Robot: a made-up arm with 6 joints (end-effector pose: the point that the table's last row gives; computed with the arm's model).
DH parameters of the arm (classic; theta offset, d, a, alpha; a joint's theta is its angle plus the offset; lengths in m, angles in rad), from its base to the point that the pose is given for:
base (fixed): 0.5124 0 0.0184 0
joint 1: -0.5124 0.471 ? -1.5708
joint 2: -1.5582 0 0.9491 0
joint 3: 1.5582 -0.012 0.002 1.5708
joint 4: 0 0.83 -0.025 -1.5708
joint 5: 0 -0.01 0.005 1.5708
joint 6: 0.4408 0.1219 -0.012 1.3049
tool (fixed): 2.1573 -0.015 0 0
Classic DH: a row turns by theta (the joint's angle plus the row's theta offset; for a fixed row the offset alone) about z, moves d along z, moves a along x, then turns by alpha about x.
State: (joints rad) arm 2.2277 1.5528 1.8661 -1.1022 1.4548 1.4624
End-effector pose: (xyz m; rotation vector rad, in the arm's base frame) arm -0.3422 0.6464 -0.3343 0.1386 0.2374 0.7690
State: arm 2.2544 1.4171 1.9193 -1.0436 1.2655 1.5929
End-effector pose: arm -0.3960 0.6742 -0.2428 0.4031 0.3920 0.6907
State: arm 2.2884 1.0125 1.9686 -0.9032 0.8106 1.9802
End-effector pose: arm -0.5577 0.7876 0.0642 1.2261 0.7830 0.3189
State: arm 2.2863 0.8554 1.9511 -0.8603 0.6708 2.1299
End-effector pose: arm -0.6104 0.8390 0.2125 1.5332 0.9181 0.1113
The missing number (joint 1, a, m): 0.026
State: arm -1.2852 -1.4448 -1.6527 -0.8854 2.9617 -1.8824
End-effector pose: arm -0.2412 0.9097 -0.1083 -0.5993 -1.3365 0.2455
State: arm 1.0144 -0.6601 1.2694 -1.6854 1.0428 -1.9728
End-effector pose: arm 0.0723 -0.0864 1.9470 -0.6459 0.0760 0.0136
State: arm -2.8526 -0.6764 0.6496 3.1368 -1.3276 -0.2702
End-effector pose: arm 0.4315 0.1481 2.0715 0.2617 1.7477 -2.1773
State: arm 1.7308 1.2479 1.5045 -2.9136 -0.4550 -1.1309
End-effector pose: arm -0.1737 1.2110 -0.1354 1.9402 0.0514 -1.3600
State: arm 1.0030 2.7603 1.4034 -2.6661 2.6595 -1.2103
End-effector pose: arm -0.0873 -0.2102 -0.8042 -2.5881 -0.2199 -0.0458
